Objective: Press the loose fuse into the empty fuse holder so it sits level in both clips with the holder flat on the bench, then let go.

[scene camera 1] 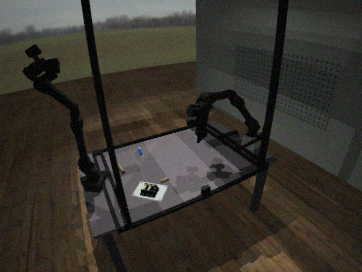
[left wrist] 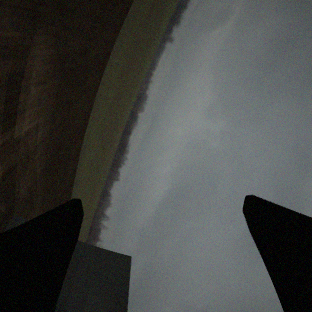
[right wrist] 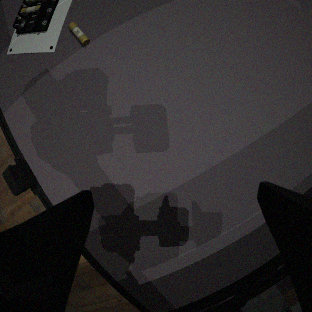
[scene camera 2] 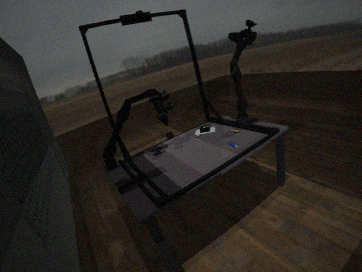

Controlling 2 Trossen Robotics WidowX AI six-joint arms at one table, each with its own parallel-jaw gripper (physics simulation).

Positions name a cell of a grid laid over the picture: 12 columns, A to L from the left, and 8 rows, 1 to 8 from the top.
Scene:
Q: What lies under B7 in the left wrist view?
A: The left gripper.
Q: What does the right gripper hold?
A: Nothing.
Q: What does the left gripper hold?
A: Nothing.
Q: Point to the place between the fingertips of the right gripper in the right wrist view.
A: At G6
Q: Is the left gripper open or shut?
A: Open.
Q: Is the right gripper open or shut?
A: Open.

